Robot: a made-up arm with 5 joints.
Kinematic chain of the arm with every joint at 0, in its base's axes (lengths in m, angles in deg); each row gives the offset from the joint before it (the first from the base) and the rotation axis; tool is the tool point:
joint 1: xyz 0 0 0.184 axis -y
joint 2: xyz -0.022 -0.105 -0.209 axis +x
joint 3: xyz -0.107 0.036 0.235 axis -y
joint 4: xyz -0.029 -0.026 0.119 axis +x
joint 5: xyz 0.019 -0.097 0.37 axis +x
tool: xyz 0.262 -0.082 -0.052
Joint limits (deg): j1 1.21..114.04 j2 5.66..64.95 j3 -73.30..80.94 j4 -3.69..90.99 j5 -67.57..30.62
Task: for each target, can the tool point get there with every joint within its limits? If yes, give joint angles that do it. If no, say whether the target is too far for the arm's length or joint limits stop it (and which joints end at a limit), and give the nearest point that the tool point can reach.
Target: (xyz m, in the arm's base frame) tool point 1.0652 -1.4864 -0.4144
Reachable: no: too far | nearest point 0.4552 -0.7631 -0.1401 | short by 0.985 m
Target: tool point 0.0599 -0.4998 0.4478
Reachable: yes | joints 80.84 26.19 -36.93 24.08 9.19
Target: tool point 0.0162 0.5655 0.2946
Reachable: no: joint limits stop it (at a limit: joint 2, joint 3, joint 4, joint 5) | nearest point 0.0513 -0.2280 0.5345 | short by 0.830 m
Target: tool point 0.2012 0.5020 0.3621
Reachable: no: joint limits stop it (at a limit: joint 2, joint 3, joint 4, joint 5) | nearest point 0.2652 -0.2280 0.4188 | short by 0.735 m
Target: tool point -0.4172 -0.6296 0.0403
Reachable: yes | joints 66.76 25.18 49.67 10.80 -24.94
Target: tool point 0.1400 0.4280 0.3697
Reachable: no: joint limits stop it (at a limit: joint 2, joint 3, joint 4, joint 5) | nearest point 0.2132 -0.2280 0.4668 | short by 0.667 m
